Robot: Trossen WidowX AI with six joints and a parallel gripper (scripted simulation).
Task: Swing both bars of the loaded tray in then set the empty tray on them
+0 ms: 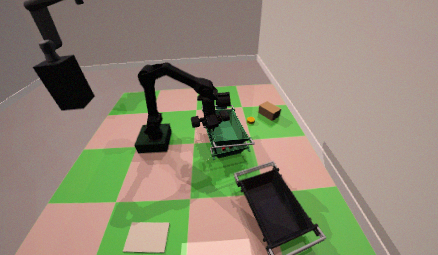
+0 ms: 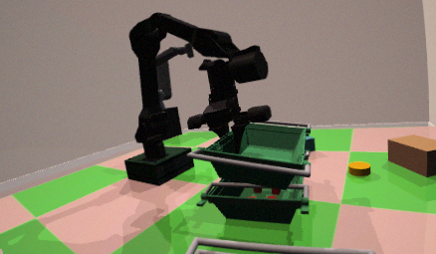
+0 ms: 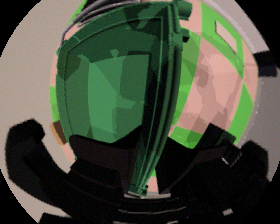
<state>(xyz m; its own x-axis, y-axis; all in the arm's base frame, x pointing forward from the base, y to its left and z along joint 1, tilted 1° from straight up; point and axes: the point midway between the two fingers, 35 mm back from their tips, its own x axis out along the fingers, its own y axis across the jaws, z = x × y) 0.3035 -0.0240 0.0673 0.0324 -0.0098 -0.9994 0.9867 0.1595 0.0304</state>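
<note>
The green tray lies 7 cm ahead of my gripper tip, 1 cm to the left of it and 2 cm above it. Round my gripper tip: blue block (9 cm ahead, 34 cm to the left, 8 cm below); then brown box (39 cm ahead, 22 cm to the left, 7 cm below); then orange disc (26 cm ahead, 17 cm to the left, 9 cm below).
</note>
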